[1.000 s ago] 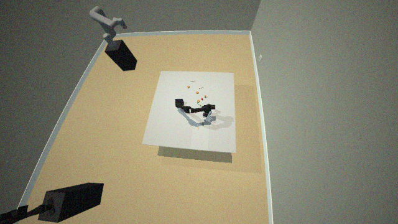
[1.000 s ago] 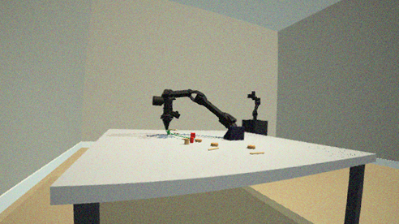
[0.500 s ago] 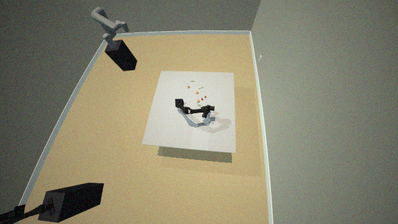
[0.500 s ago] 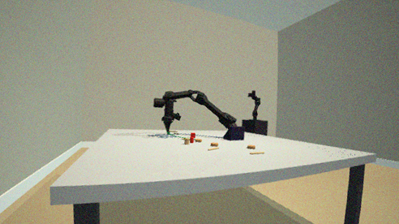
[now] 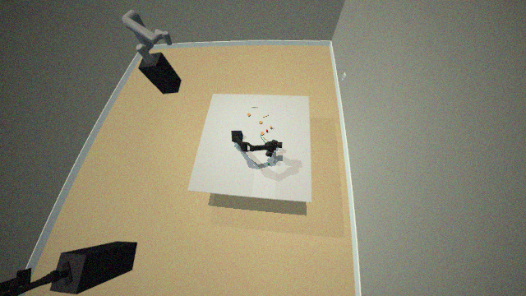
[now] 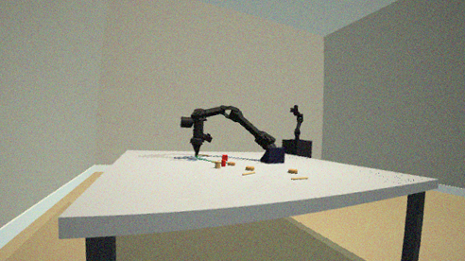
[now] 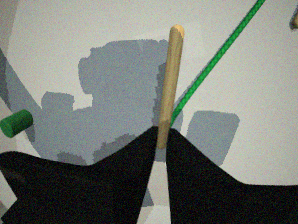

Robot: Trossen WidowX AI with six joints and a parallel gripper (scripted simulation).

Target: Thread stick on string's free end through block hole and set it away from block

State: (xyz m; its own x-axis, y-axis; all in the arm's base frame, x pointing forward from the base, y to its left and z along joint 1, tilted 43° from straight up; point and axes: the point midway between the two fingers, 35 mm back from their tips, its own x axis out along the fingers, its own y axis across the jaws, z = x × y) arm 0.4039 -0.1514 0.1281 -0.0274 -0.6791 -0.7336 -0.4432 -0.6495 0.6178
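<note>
Now: the red block 15 cm behind my gripper tip, 6 cm to the left of it and 1 cm below it. The rest, counted from my gripper tip: round wooden button (10 cm behind, 23 cm to the left, 2 cm below); green object (5 cm behind, 14 cm to the right, 1 cm below).
</note>
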